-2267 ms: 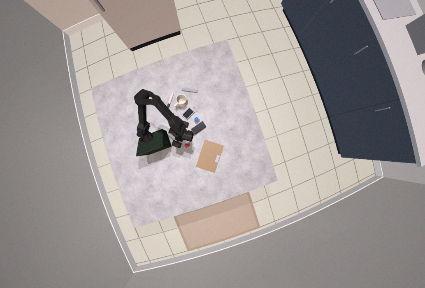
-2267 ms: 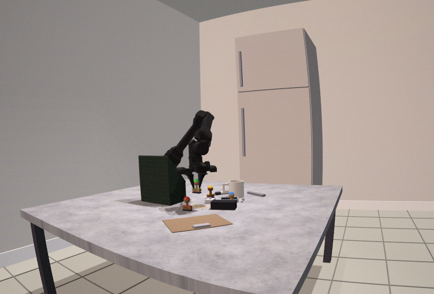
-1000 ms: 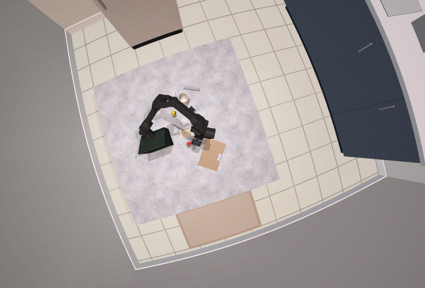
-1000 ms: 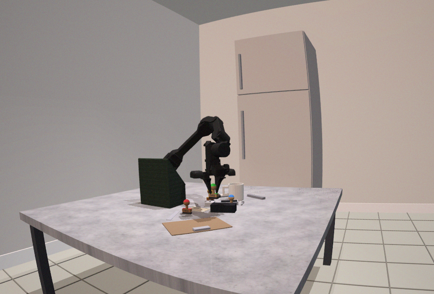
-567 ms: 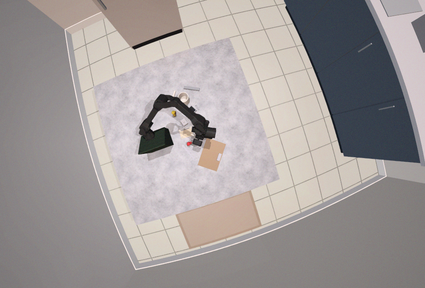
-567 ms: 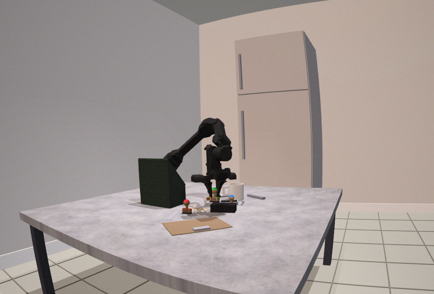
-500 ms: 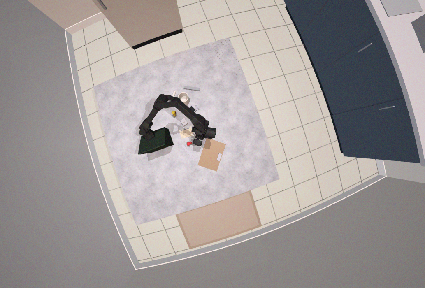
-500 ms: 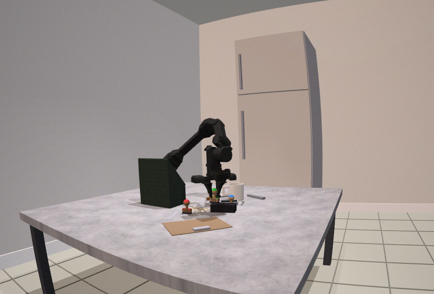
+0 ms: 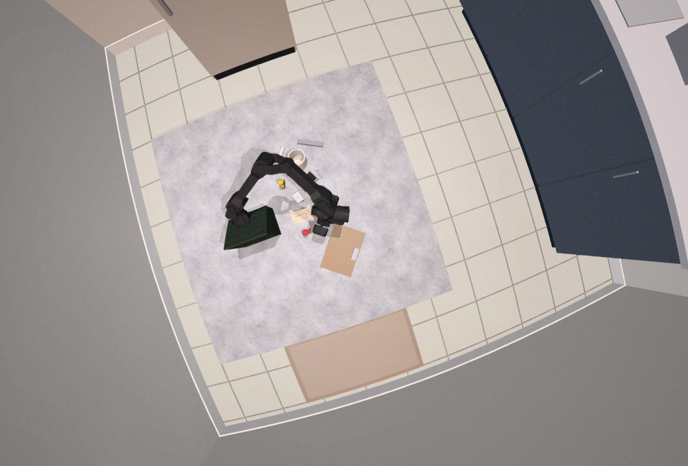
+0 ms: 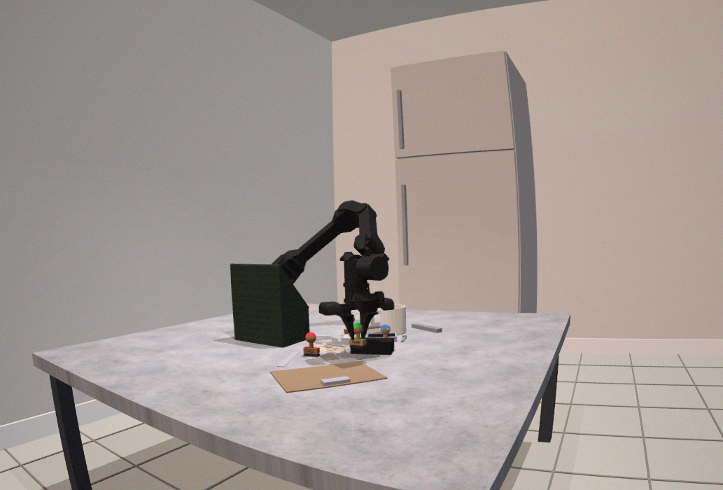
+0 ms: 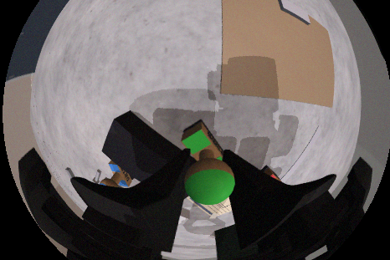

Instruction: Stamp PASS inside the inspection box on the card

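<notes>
Right now my gripper tip is right at the green-knobbed PASS stamp. Also, from my gripper tip: red-knobbed stamp 12 cm behind, 3 cm to the right, 3 cm below; cream card 12 cm behind, 6 cm to the left, 5 cm below; blue-knobbed stamp 13 cm to the left, 3 cm below, 2 cm ahead.
</notes>
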